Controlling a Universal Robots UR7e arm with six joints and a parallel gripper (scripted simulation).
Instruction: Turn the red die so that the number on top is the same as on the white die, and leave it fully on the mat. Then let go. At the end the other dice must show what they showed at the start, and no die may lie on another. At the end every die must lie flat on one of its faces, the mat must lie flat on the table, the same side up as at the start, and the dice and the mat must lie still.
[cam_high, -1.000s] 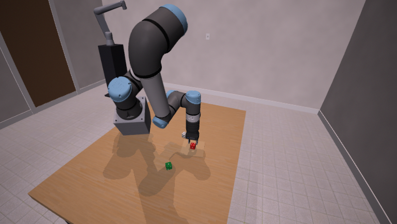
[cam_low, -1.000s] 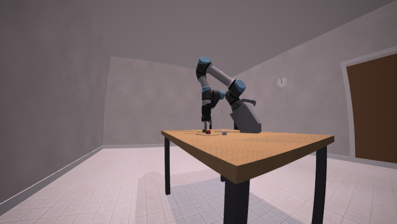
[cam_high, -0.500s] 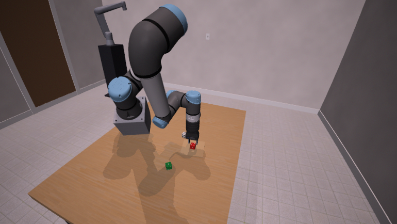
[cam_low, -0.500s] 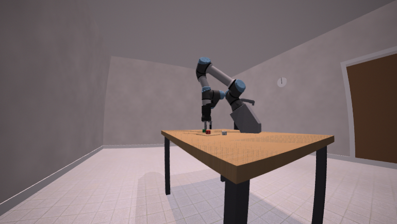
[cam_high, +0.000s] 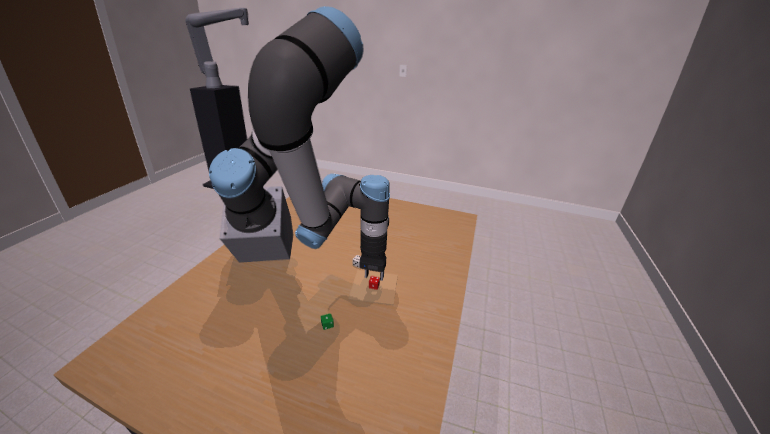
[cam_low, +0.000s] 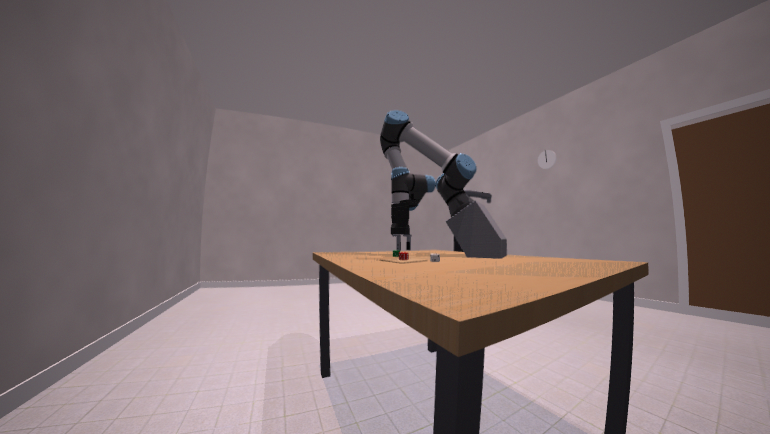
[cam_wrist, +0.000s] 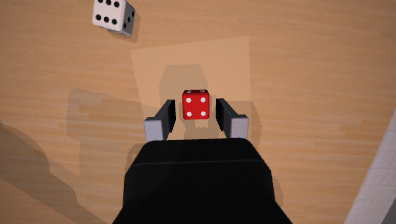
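Right now the red die is 4 cm below my hand. From my hand the other things lie so: white die: 9 cm behind, 8 cm to the left, 5 cm below; green die: 19 cm to the right, 6 cm behind, 5 cm below; tan mat: 6 cm below.
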